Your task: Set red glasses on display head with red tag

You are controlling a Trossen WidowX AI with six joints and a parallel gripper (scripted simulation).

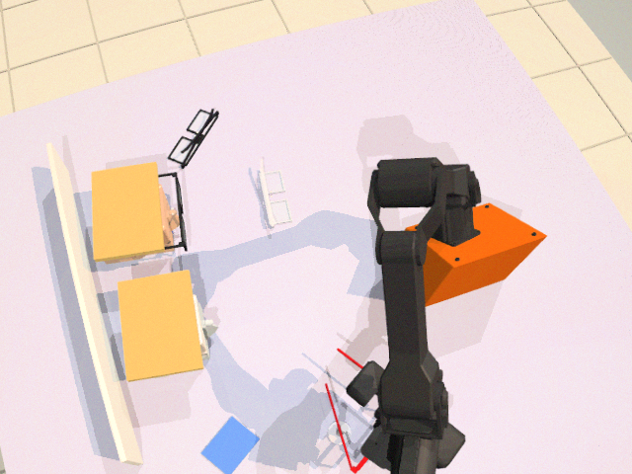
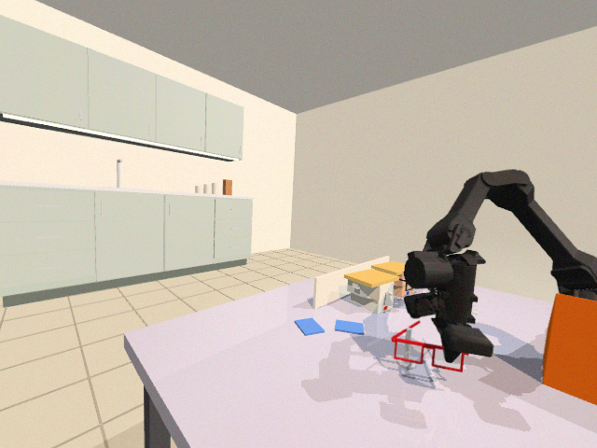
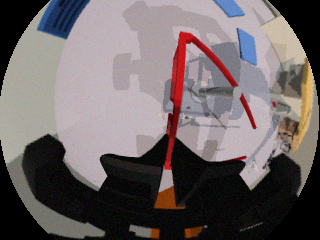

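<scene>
The white peg is 80 mm ahead of my gripper tip, 30 mm to the right of it and 30 mm below it. Also, from my gripper tip: skin-coloured head: 520 mm to the right, 200 mm ahead; then cream board: 440 mm to the right, 350 mm ahead; then display head: 310 mm to the right, 240 mm ahead.
</scene>
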